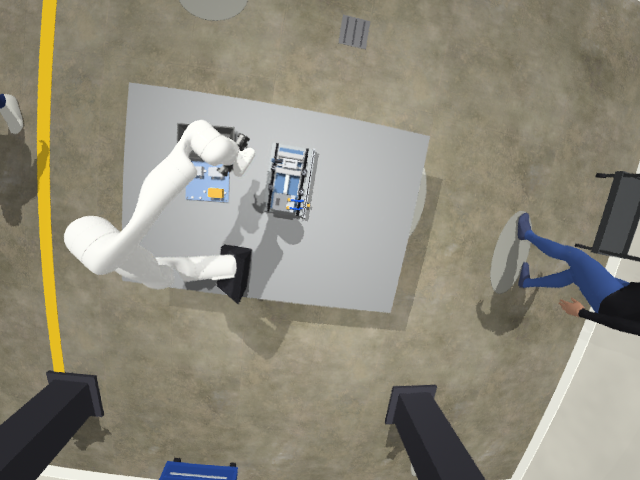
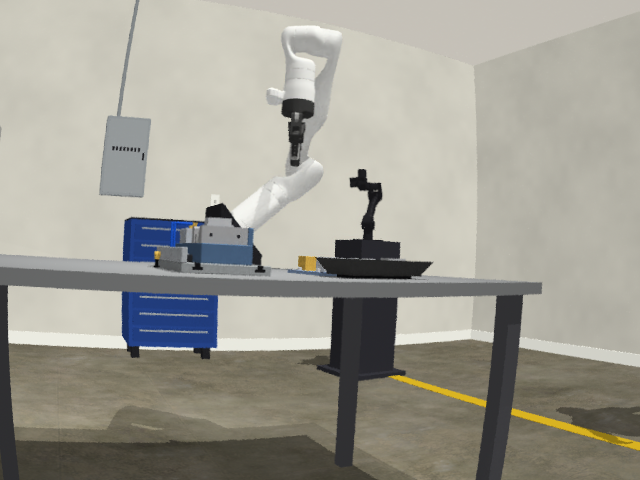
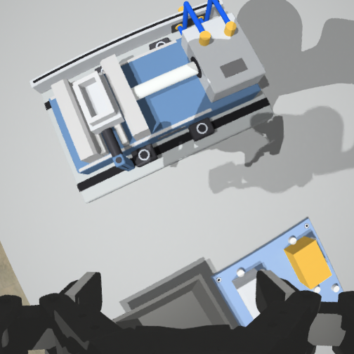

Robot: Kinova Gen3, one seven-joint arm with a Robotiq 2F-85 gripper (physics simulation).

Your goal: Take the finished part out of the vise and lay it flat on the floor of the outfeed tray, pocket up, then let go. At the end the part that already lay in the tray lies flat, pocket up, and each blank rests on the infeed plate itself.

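Where they show: gripper, between the fingertips: (image 2: pixel 294 163); arm's base, origin of its link: (image 1: pixel 231 265).
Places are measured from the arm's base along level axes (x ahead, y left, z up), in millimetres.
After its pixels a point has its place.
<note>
The finished part (image 3: pixel 95 102) (image 1: pixel 290 162) @(z -18, x 448, y -222 mm), light grey with its pocket up, sits between the jaws of the blue and grey vise (image 3: pixel 170 102) (image 1: pixel 285 183) @(z -34, x 362, y -207 mm) (image 2: pixel 223 254) @(z -80, x 506, y -230 mm). My gripper (image 1: pixel 234 155) @(z 133, x 438, y -43 mm) (image 2: pixel 294 162) @(z 133, x 438, y -43 mm) (image 3: pixel 178 289) is open and empty, high above the table beside the vise, on the tray and plate side. The dark outfeed tray (image 1: pixel 224 127) @(z -78, x 573, y 66 mm) (image 2: pixel 372 267) @(z -94, x 566, y 91 mm) (image 3: pixel 167 286) is partly hidden by the arm; the part in it does not show. On the blue infeed plate (image 1: pixel 197 188) @(z -111, x 309, y 184 mm) (image 3: pixel 270 257), grey blanks (image 1: pixel 216 172) @(z -76, x 385, y 91 mm) (image 3: pixel 246 295) are partly covered; how they rest is unclear.
An orange block (image 1: pixel 215 193) @(z -75, x 295, y 93 mm) (image 2: pixel 307 262) @(z -91, x 316, y 71 mm) (image 3: pixel 309 262) stands on the infeed plate. Blue hoses (image 3: pixel 195 22) (image 1: pixel 295 204) @(z -60, x 276, y -256 mm) with orange fittings rise at the vise's cylinder end. A dark-blue handle (image 3: pixel 120 161) sticks out at the vise's side. Small round pins stand on the plate.
</note>
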